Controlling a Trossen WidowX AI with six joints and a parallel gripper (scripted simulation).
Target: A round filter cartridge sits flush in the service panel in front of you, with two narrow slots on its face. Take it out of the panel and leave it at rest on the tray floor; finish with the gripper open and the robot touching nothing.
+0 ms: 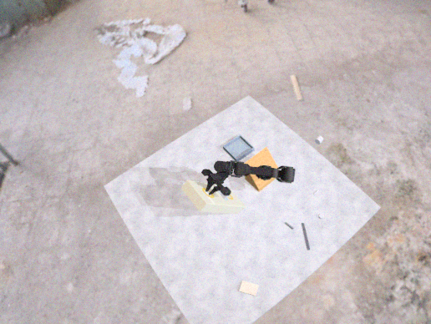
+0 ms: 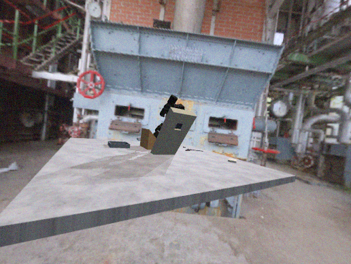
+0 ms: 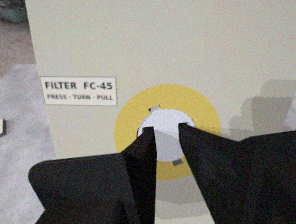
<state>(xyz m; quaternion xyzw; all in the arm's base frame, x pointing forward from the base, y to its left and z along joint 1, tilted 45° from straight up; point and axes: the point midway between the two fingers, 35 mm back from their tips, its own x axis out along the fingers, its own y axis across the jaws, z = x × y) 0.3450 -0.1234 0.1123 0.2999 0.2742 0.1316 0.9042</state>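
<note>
The round filter cartridge is 1 cm below my gripper tip and 1 cm ahead of it. Also, from my gripper tip: tan tile 49 cm to the left, 24 cm below, 12 cm ahead; then beige service panel 8 cm below, 4 cm behind; then blue-grey tray 43 cm behind, 27 cm to the right, 24 cm below.
</note>
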